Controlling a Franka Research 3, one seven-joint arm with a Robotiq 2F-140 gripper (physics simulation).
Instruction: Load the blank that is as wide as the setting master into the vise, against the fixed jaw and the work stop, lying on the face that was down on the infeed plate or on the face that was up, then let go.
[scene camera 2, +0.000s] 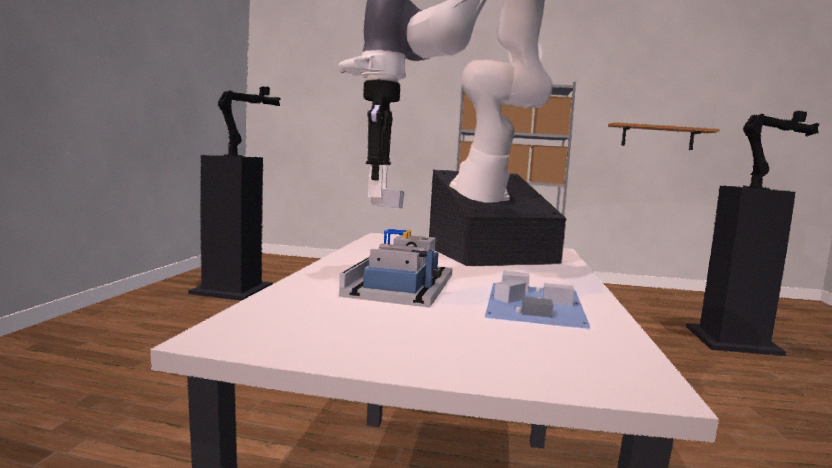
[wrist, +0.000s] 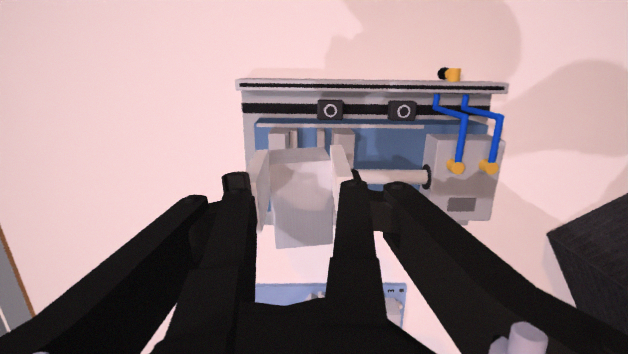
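Note:
My gripper (scene camera 2: 377, 187) (wrist: 300, 166) is shut on a light grey blank (scene camera 2: 392, 199) (wrist: 303, 217) and holds it in the air above the vise (scene camera 2: 394, 279) (wrist: 390, 147). A clear gap shows between the blank and the vise in the scene view. In the wrist view the pale finger pads press its two sides, and it covers part of the vise's jaw area, so the fixed jaw and work stop cannot be told there. On the blue infeed plate (scene camera 2: 501, 311) (wrist: 282, 291) stand a darker grey block (scene camera 2: 536, 306), probably the setting master, and several light grey blanks (scene camera 2: 558, 293).
A grey housing (wrist: 465, 190) with blue hoses (wrist: 462, 140) and yellow fittings stands at the vise's right end in the wrist view. A raised grey rail (wrist: 372, 86) runs along its far side. The robot's dark pedestal (scene camera 2: 512, 238) stands behind the table (scene camera 2: 407, 355).

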